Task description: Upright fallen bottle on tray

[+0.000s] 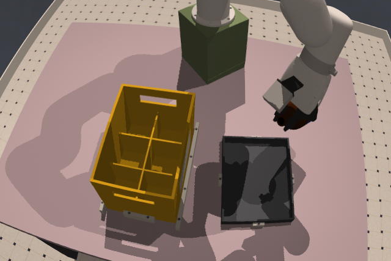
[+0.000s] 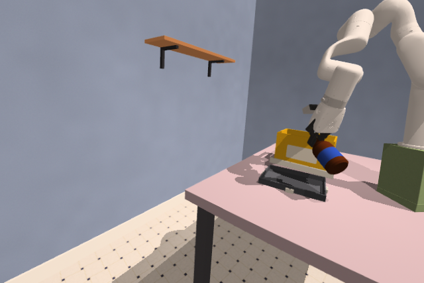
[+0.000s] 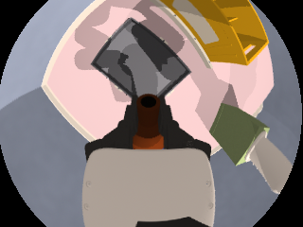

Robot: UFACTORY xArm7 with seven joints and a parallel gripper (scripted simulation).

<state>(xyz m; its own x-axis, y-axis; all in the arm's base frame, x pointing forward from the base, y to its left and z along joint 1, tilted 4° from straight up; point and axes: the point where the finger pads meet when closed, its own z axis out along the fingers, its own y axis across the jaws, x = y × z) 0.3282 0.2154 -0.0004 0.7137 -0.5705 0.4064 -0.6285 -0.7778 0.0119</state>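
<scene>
Now: hand 40 mm past the brown bottle, 30 mm to the right of it and 30 mm above it. Also, from my hand: dark tray (70 mm ahead, 20 mm to the right, 190 mm below); then yellow crate (90 mm ahead, 300 mm to the right, 120 mm below).
</scene>
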